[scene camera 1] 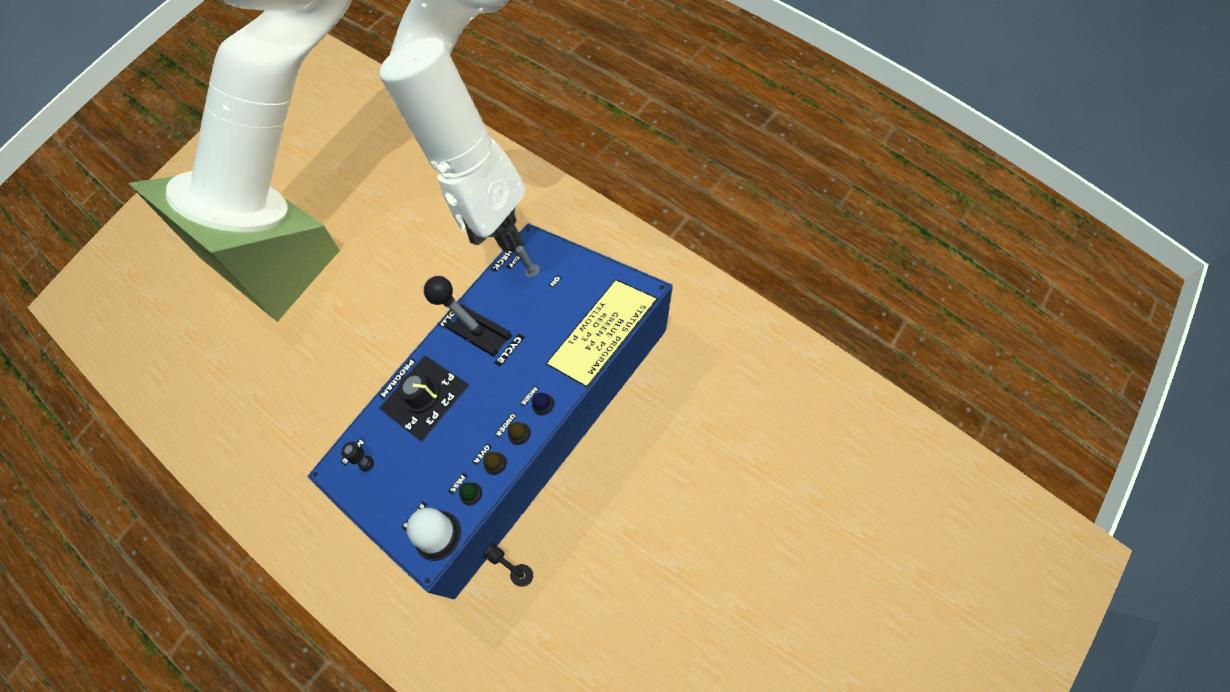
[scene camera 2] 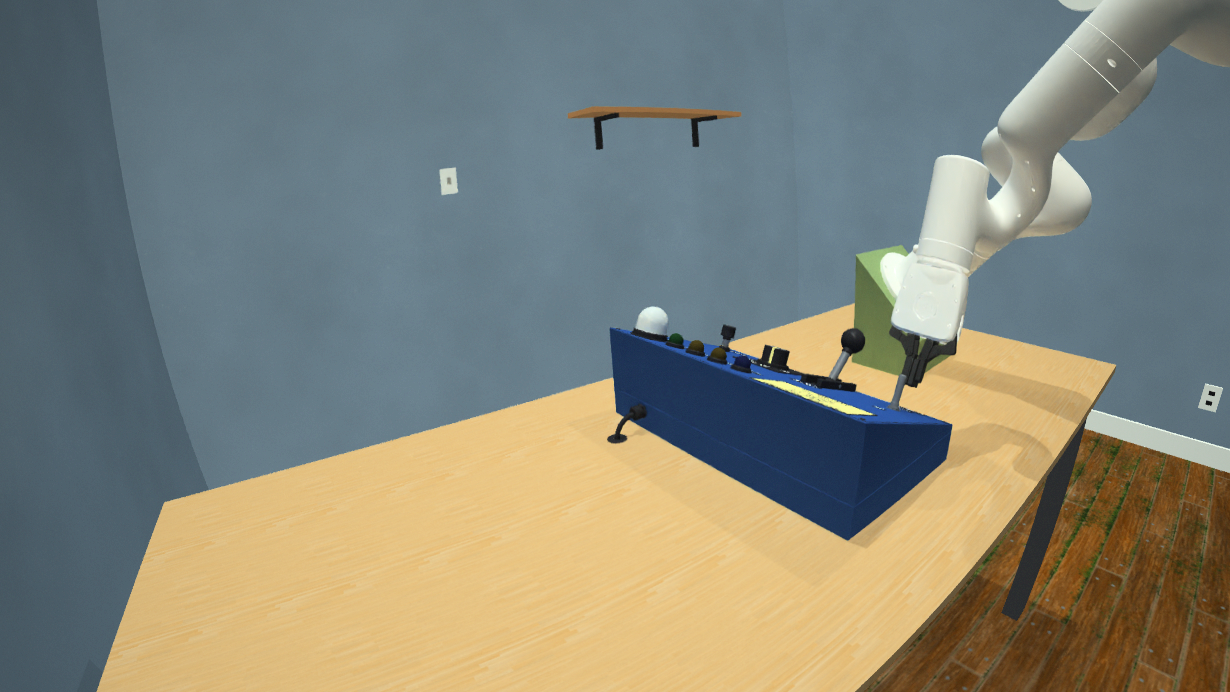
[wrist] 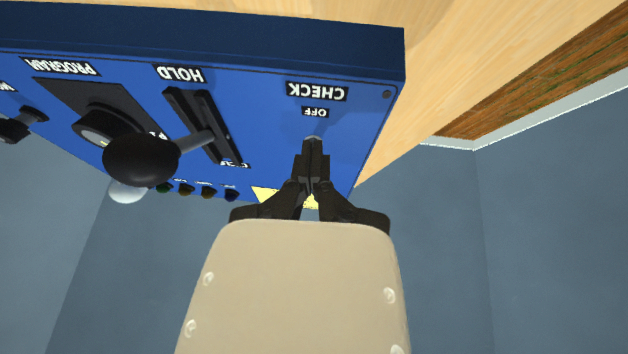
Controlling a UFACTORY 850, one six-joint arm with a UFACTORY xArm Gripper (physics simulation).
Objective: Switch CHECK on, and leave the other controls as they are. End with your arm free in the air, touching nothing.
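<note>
The CHECK toggle (scene camera 1: pixel 526 259) (scene camera 2: pixel 898 392) is a thin grey lever at the end of the blue console (scene camera 1: pixel 593 266) (scene camera 2: pixel 731 430) (wrist: pixel 270 105). It leans toward the OFF label (wrist: pixel 315 112), away from the ON label (scene camera 1: pixel 553 281). My gripper (scene camera 1: pixel 518 247) (scene camera 2: pixel 913 383) (wrist: pixel 314 151) is shut and empty. Its fingertips are right at the toggle's upper part, on the OFF side; whether they touch it I cannot tell. In the wrist view the fingers hide most of the lever.
The ball-topped lever (scene camera 1: pixel 437 290) (scene camera 2: pixel 852 340) (wrist: pixel 140 160) stands beside CHECK, leaning toward HOLD. Farther along are the PROGRAM knob (scene camera 1: pixel 414 387) (scene camera 2: pixel 774 356), a small black switch (scene camera 1: pixel 352 451) (scene camera 2: pixel 727 332), dark lamps and a white dome (scene camera 1: pixel 429 530) (scene camera 2: pixel 651 321).
</note>
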